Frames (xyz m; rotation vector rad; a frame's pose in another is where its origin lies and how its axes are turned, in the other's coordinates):
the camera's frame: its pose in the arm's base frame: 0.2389 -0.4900 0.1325 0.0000 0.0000 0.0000
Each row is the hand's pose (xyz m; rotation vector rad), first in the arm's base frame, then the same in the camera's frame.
Working: the arm's base frame: its pose in the camera's frame: -0.2389 0.4900 -0.1325 0.0000 0.0000 0.0000

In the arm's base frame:
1: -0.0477 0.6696 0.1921 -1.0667 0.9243 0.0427
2: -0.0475 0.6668 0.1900 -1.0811 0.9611 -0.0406
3: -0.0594 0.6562 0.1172 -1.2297 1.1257 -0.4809
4: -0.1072 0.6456 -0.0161 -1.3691 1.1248 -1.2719
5: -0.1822 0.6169 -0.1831 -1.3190 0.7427 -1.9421
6: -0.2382 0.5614 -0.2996 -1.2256 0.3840 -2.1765
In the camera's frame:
1: -0.2866 1.1596 0.0596 -1.0667 0.9243 0.0427
2: -0.2864 1.1568 0.0575 -1.0811 0.9611 -0.0406
3: -0.2983 1.1462 -0.0153 -1.2297 1.1257 -0.4809
4: -0.3461 1.1356 -0.1486 -1.3691 1.1248 -1.2719
5: -0.4211 1.1069 -0.3156 -1.3190 0.7427 -1.9421
6: -0.4771 1.0514 -0.4321 -1.2256 0.3840 -2.1765

